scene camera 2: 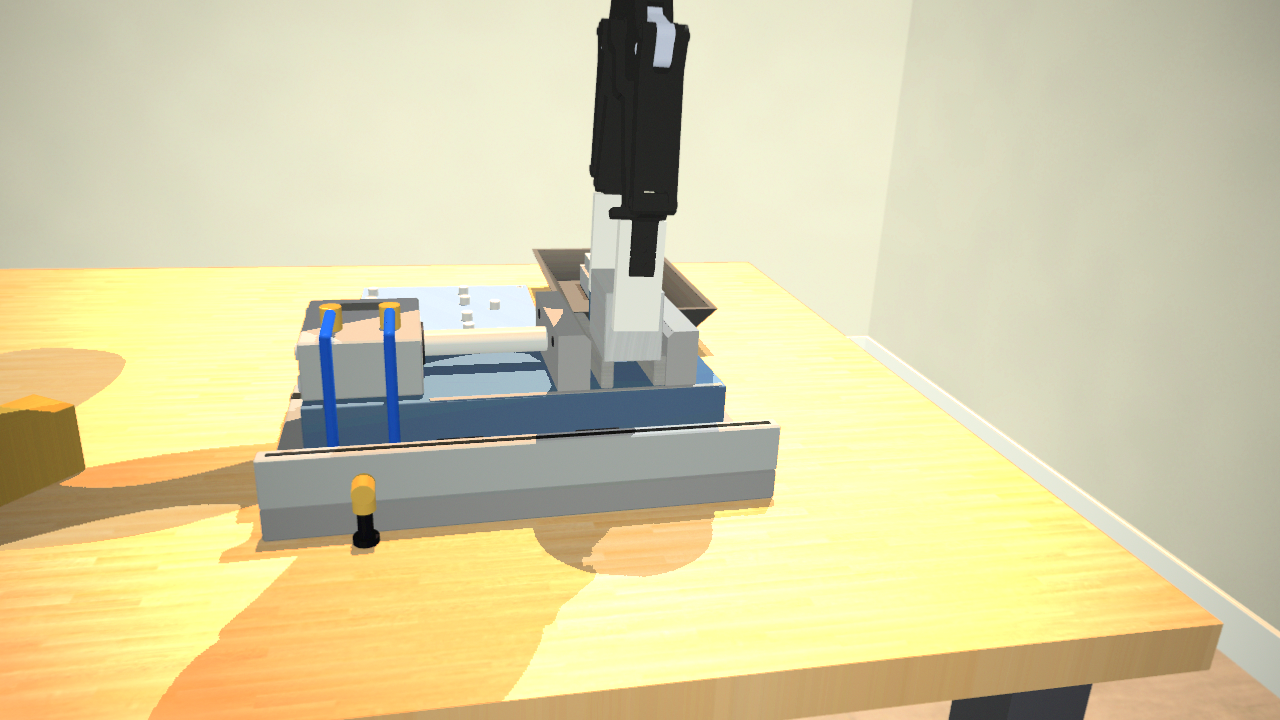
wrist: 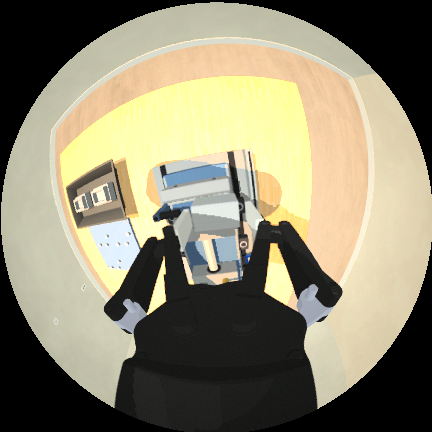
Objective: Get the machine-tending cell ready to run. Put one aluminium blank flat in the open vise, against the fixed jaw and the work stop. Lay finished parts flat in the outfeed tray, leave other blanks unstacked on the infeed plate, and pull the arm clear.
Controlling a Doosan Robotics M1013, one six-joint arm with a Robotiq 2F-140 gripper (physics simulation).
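Places are measured from the arm's base along level axes (x back, y right, z up), in centimetres.
Pixels of known places: gripper, fingertip midpoint: [scene camera 2: 621, 308] [wrist: 217, 213].
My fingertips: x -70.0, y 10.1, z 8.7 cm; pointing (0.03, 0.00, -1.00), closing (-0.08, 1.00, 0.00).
For each thing: its top centre in the pictures, then the offset to it from my fingertips. "spot": a spot on its surface instead.
- pale grey block, top centre: [scene camera 2: 626, 279] [wrist: 215, 216] dx -0.3, dy -0.3, dz +1.8 cm
- pale blue infeed plate, top centre: [scene camera 2: 448, 312] [wrist: 114, 247] dx +13.0, dy -31.2, dz -9.8 cm
- vise's blue base, surface spot: [scene camera 2: 510, 419] spot: dx +7.0, dy +3.5, dz -6.1 cm
- long grey rail, top centre: [scene camera 2: 534, 437] dx +5.6, dy +7.3, dz -5.6 cm
- yellow-and-black knob, surface spot: [scene camera 2: 363, 497] spot: dx +14.8, dy +10.4, dz -7.5 cm
- yellow-brown block, top centre: [scene camera 2: 5, 416] dx +36.3, dy +1.7, dz -6.2 cm
My gripper [scene camera 2: 626, 336] [wrist: 217, 213] is open, its pale fingertips low at the vise between the moving jaw [scene camera 2: 570, 356] and the fixed jaw [scene camera 2: 682, 356] [wrist: 195, 190]. In the wrist view a pale grey block [wrist: 216, 212] shows between the separated fingers, beside the fixed jaw; I cannot tell surely whether it is the blank or part of the vise. Contact with the work stop cannot be made out. Two finished parts [wrist: 103, 194] [wrist: 81, 202] lie in the brown outfeed tray [scene camera 2: 691, 291] [wrist: 106, 212]. The pale blue infeed plate [scene camera 2: 514, 313] [wrist: 116, 253] shows small pins and no visible blank.
The vise's blue base [scene camera 2: 510, 419] stands behind a long grey rail [scene camera 2: 519, 474]. Two blue hoses [scene camera 2: 327, 385] [scene camera 2: 391, 385] rise at its left end. A yellow-and-black knob [scene camera 2: 363, 497] is in front. A yellow-brown block [scene camera 2: 35, 447] stands at the far left.
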